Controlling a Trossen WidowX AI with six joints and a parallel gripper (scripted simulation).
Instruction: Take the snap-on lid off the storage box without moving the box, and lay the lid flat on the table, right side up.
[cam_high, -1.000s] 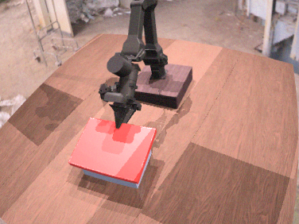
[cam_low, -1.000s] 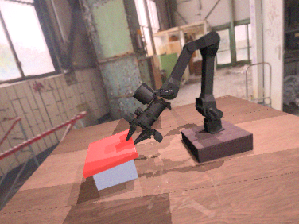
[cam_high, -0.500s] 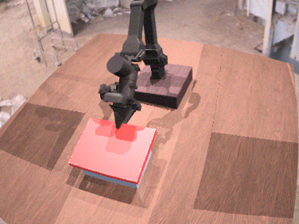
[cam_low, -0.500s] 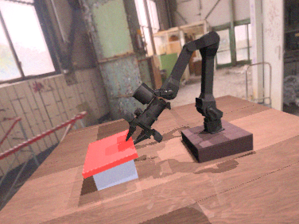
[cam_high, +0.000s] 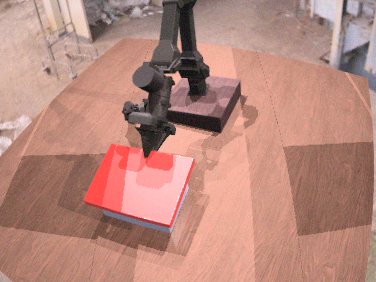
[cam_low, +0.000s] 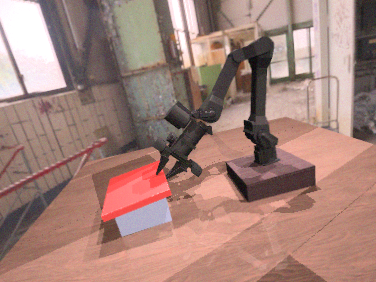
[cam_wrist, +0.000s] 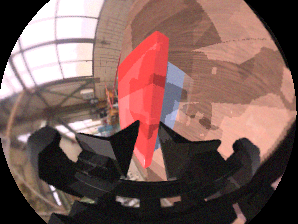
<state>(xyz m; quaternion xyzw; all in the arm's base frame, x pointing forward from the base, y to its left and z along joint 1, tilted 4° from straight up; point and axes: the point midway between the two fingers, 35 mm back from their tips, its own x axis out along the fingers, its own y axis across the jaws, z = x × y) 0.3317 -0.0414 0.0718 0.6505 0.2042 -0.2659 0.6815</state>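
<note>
Now: the lid 80 mm ahead of my gripper tip. Also, from my gripper tip: storage box 70 mm ahead, 50 mm below.
</note>
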